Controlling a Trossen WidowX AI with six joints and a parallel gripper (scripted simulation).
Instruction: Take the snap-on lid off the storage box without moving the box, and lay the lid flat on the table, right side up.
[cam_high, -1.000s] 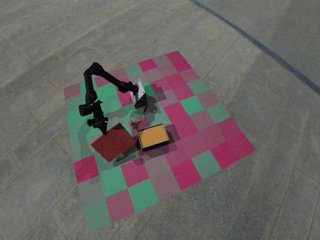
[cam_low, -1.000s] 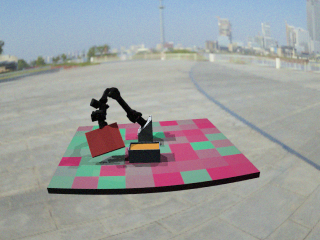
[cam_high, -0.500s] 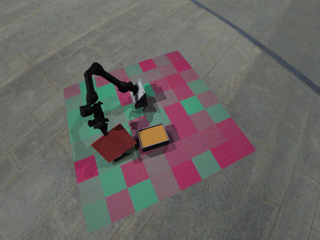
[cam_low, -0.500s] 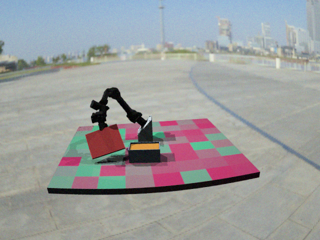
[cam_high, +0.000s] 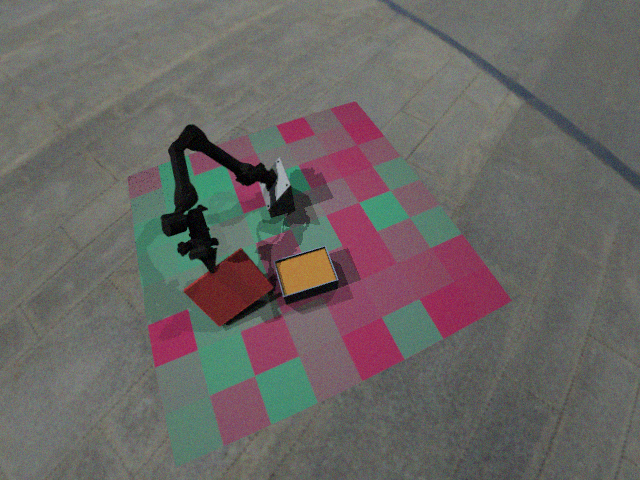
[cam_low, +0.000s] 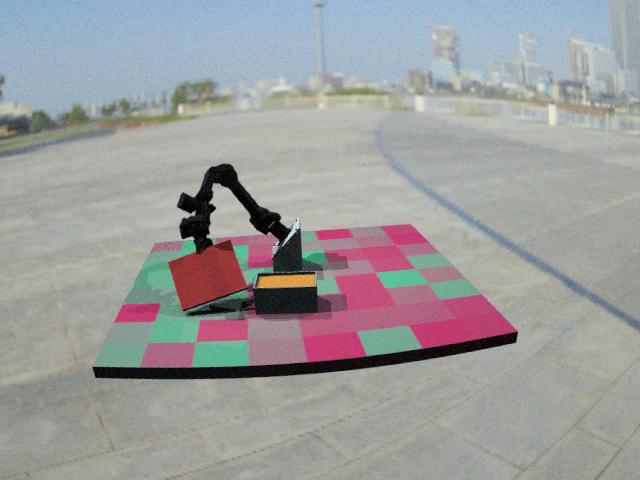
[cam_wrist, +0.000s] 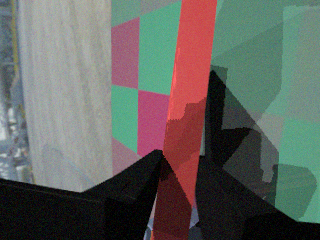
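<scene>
My gripper tip is 6 cm short of the red lid, 6 cm above it and 2 cm to the right of it. The rest, counted from my gripper tip: storage box: 29 cm to the left, 13 cm below, 10 cm ahead.
</scene>
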